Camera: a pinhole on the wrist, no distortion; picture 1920 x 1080 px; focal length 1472.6 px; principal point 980.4 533.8 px. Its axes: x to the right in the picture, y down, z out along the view. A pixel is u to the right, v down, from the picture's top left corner.
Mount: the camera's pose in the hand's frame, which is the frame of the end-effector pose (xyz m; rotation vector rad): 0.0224 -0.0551 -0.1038 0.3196 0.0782 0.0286
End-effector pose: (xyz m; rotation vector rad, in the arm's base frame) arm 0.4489 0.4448 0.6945 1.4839 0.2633 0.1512
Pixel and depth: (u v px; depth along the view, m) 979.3 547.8 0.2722
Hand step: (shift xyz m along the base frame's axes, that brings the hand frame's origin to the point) 0.0753 -0.1488 -0.1305
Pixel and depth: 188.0 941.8 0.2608
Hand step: -0.0514 -0.2008 -0.0539
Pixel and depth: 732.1 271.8 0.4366
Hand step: 0.0471 -0.3056 -0.2467
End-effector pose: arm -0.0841 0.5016 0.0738 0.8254 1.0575 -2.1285
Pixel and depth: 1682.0 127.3 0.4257
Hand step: -0.4413 -0.1279 0.0564
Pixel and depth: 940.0 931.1 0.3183
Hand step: -0.1360 -0.1615 0.1138
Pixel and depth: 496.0 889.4 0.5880
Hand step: -0.1378 -0.3418 0.3922
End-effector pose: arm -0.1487 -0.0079 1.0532 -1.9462 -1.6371 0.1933
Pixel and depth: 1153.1 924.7 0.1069
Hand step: -0.0445 0.0470 0.0379
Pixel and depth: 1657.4 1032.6 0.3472
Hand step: -0.1060 0.2827 -0.1294
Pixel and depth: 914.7 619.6 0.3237
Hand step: -0.2079 0.1130 -0.0917
